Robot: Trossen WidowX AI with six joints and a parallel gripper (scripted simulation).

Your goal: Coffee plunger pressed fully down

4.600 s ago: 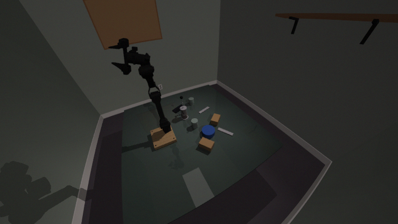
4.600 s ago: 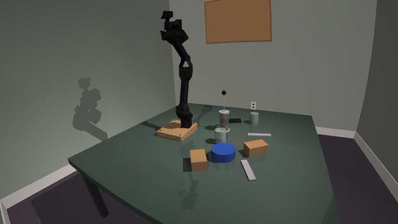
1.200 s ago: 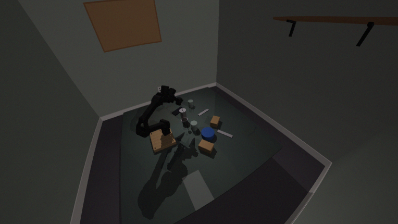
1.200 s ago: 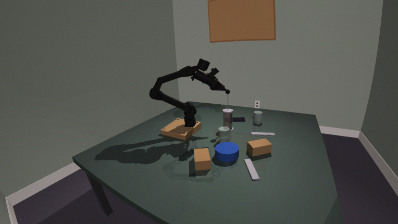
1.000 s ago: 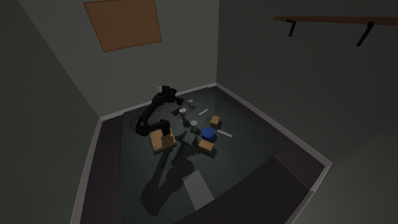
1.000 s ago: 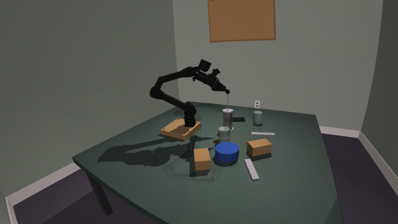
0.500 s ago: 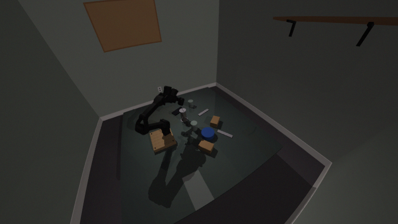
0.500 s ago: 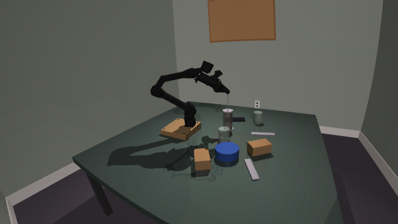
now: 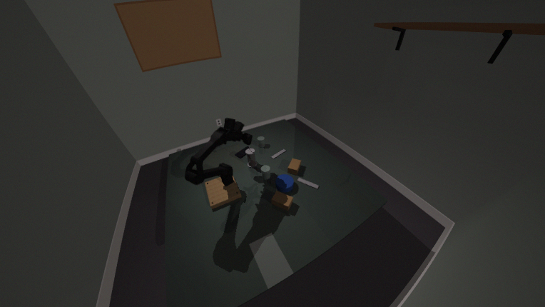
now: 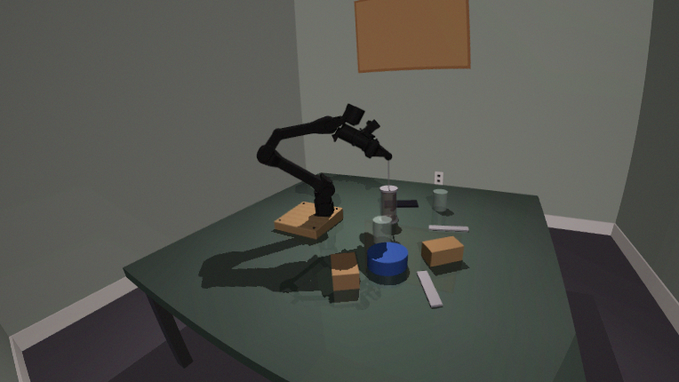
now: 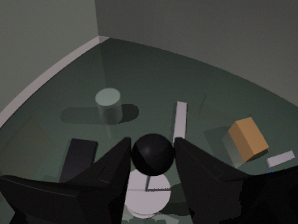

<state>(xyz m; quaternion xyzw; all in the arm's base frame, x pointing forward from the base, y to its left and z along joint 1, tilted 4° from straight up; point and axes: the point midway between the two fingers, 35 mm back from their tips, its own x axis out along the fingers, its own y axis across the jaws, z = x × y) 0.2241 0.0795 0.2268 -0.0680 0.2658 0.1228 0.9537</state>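
My gripper tip is now 1 cm to the right of the coffee press and 13 cm above it. From my gripper tip the other things lie so: dark flat slab: 2 cm ahead, 17 cm to the left, 26 cm below; blue disc: 4 cm ahead, 32 cm to the right, 24 cm below.
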